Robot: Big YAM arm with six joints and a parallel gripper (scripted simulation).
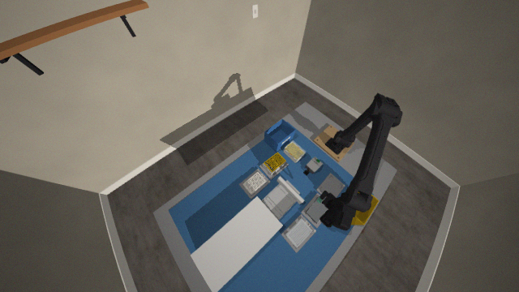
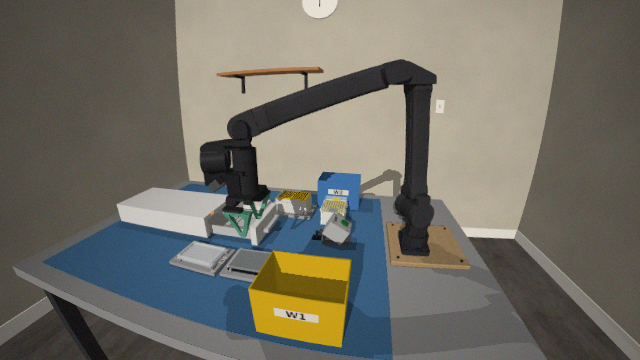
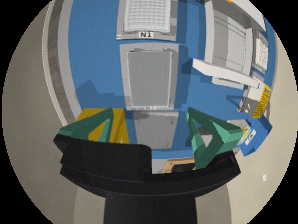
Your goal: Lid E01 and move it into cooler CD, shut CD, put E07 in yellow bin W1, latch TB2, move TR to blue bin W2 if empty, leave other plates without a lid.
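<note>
Right now the grey plate lid is 110 mm below my hand. From my hand the other things lie so: grey lid park nest (170 mm behind, 20 mm to the right, 130 mm below); then black plate (120 mm below); then yellow bin W1 (170 mm behind, 130 mm to the left, 100 mm below).
</note>
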